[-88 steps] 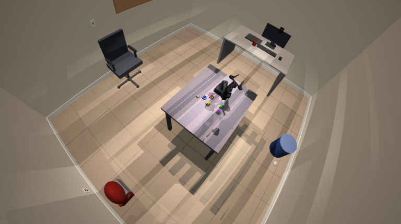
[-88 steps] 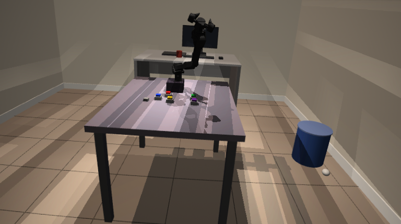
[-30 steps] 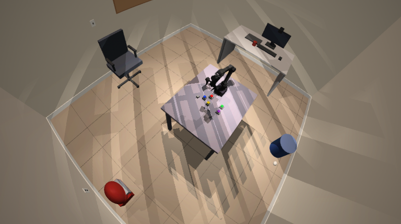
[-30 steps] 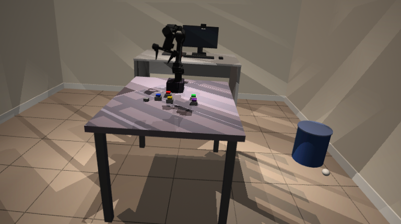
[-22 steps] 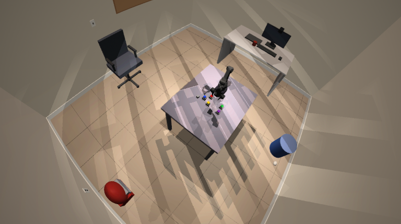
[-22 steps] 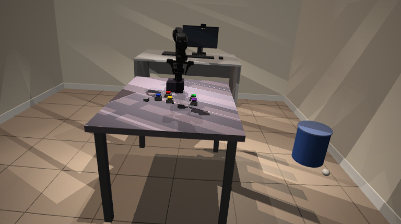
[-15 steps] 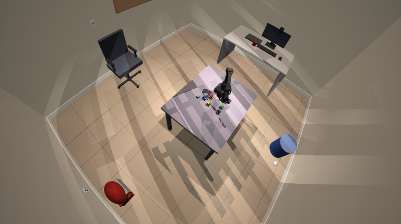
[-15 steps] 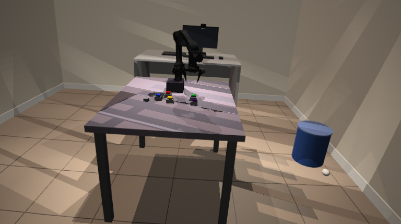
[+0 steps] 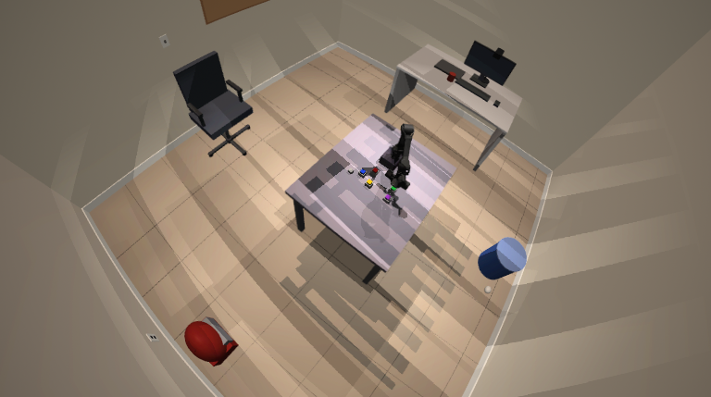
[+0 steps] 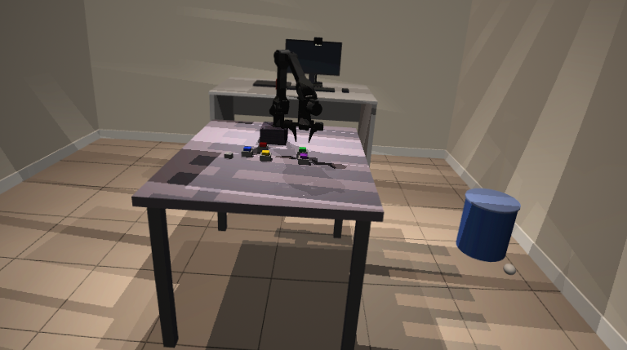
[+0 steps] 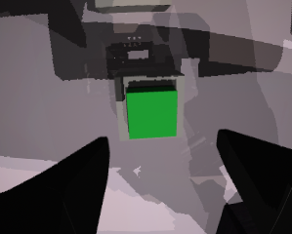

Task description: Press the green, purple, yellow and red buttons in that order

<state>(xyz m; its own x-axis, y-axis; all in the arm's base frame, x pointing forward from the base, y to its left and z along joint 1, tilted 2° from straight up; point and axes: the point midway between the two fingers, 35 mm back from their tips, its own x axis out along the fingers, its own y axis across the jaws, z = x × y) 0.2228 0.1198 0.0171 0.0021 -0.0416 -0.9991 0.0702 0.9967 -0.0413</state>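
My gripper tip is now 30 mm above the green button. The rest, counted from my gripper tip: red button (190 mm to the right, 50 mm behind, 30 mm below); then yellow button (170 mm to the right, 70 mm ahead, 30 mm below); then purple button (100 mm ahead, 30 mm below).
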